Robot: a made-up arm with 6 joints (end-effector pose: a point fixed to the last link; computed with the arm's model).
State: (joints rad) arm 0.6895 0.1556 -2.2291 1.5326 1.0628 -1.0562
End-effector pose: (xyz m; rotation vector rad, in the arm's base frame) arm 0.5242 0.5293 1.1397 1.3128 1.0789 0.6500
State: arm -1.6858 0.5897 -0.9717 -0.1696 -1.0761 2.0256
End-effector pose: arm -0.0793 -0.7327 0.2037 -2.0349 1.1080 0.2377
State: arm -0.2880 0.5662 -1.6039 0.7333 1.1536 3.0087
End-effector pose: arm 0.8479 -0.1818 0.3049 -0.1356 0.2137 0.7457
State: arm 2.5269 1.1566 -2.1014 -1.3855 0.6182 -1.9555
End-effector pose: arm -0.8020 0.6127 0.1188 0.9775 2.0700 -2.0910
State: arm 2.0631 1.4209 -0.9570 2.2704 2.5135 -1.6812
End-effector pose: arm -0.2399 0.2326 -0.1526 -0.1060 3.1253 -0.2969
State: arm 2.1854 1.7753 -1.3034 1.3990 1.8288 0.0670
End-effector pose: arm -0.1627 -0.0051 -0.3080 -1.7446 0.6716 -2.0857
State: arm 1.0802 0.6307 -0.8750 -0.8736 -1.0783 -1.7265
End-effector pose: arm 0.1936 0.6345 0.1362 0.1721 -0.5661 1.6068
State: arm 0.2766 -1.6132 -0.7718 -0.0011 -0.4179 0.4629
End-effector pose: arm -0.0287 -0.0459 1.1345 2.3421 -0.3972 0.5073
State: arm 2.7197 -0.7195 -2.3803 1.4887 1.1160 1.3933
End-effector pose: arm 0.1453 -0.1485 1.3981 -1.8756 2.2926 0.3838
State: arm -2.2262 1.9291 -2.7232 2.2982 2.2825 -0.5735
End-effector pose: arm -0.3786 -0.7155 -0.0117 2.8173 -0.3066 0.2335
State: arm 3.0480 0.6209 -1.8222 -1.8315 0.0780 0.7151
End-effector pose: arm -0.9809 0.0283 0.4742 0.3585 0.4100 2.3107
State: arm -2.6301 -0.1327 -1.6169 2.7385 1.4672 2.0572
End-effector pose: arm -0.5121 -0.3611 1.0797 -2.0192 -1.2239 -1.1146
